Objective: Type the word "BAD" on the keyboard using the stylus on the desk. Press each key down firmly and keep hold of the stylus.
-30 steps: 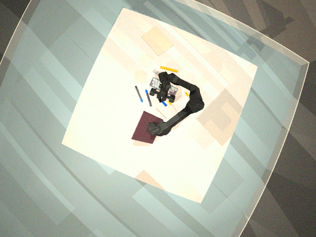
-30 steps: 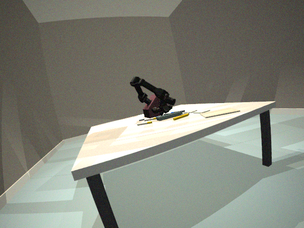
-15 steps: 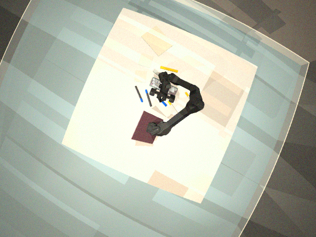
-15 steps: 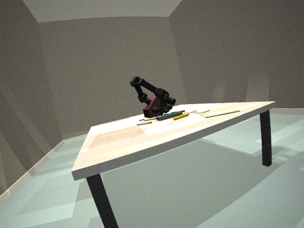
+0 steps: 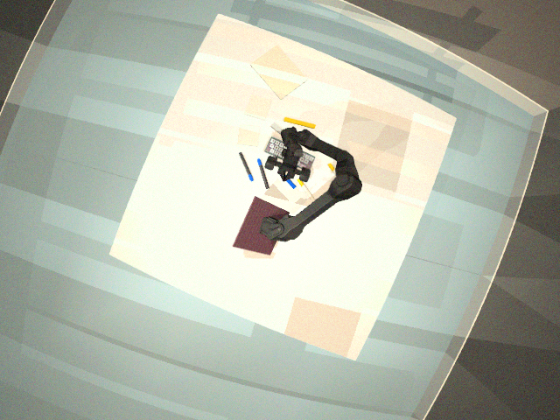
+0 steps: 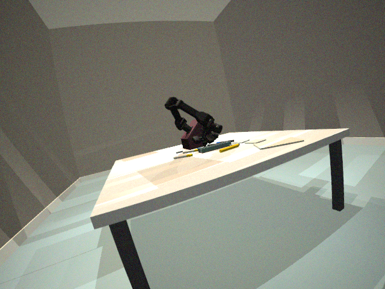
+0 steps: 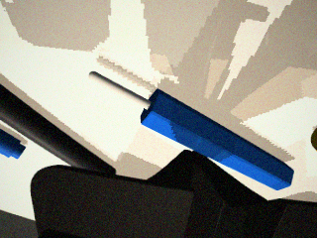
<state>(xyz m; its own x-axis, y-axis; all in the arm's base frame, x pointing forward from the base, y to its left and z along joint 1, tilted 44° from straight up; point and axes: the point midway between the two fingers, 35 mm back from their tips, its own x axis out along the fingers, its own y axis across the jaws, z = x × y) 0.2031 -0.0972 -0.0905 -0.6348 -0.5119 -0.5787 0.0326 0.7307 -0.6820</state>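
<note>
My gripper tip is 30 mm short of the stylus and 10 mm to the right of it. Round my gripper tip: yellow bar (280 mm ahead, 10 mm to the left); grey block (220 mm ahead, 90 mm to the left).
</note>
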